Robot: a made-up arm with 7 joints.
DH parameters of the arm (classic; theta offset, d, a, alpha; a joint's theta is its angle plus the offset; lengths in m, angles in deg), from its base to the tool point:
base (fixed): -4.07 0 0 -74.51
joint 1: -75.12 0.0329 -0.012 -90
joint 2: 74 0.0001 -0.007 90
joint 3: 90 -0.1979 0.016 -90
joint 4: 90 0.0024 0.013 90
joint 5: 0 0.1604 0 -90
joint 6: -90 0 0.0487 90
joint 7: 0 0 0 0
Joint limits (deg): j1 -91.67..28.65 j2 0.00..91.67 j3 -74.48..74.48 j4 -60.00..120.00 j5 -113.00..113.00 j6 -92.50..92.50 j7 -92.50..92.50
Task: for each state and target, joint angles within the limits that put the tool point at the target. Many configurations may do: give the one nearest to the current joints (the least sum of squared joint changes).
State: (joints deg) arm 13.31 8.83 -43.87 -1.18 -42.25 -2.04 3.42
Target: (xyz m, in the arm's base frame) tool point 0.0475 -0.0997 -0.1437
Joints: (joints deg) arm 17.54 5.50 -57.87 -35.83 -41.35 -6.21 3.42
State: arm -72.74 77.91 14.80 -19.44 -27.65 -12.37 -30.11
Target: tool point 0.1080 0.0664 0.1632
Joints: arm -68.92 76.76 10.69 -39.42 -26.70 -16.54 -30.11
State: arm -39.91 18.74 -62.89 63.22 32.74 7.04 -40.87
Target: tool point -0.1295 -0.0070 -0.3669
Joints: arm 11.63 13.52 -74.48 48.93 32.76 -0.26 -40.87
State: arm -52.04 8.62 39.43 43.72 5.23 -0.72 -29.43
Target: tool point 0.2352 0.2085 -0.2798
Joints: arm -36.41 18.00 45.55 55.56 5.33 2.54 -29.43
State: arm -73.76 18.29 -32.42 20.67 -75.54 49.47 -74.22
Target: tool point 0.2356 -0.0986 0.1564
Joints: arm -91.67 0.00 -3.58 -4.94 -74.24 14.52 -74.22
